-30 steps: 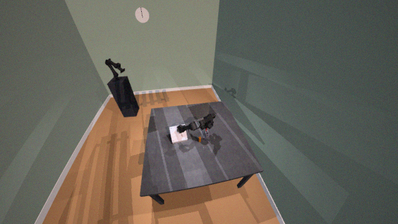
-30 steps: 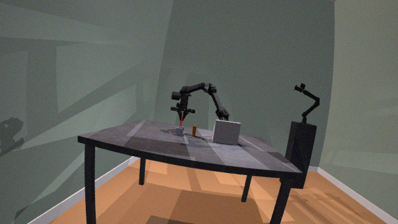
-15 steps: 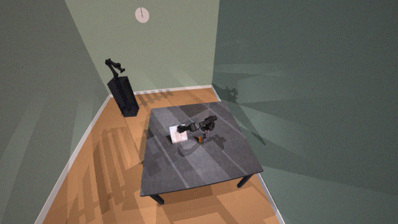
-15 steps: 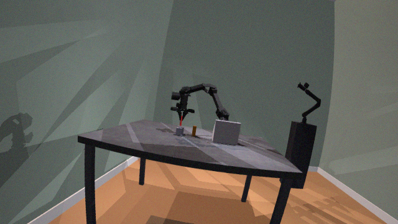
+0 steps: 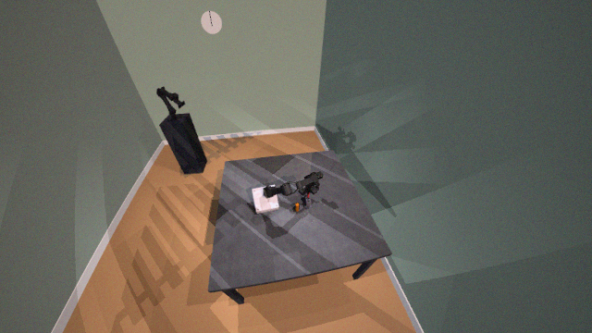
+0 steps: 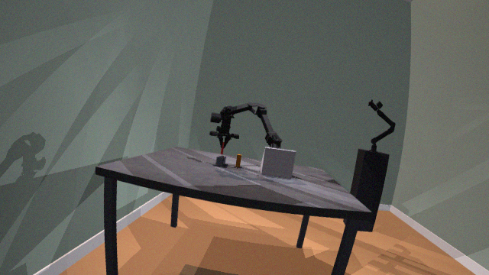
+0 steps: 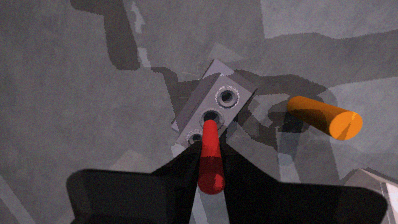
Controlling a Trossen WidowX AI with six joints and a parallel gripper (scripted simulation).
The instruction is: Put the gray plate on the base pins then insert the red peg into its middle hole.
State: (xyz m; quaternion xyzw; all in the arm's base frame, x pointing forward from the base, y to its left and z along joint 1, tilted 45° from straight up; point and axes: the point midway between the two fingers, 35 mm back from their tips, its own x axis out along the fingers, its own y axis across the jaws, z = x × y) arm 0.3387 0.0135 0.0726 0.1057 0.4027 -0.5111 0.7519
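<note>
My gripper tip is 7 cm above the gray plate. The rest, counted from my gripper tip: base 11 cm below; then orange peg 10 cm behind, 7 cm to the right, 7 cm below; then red peg right at my gripper tip.
</note>
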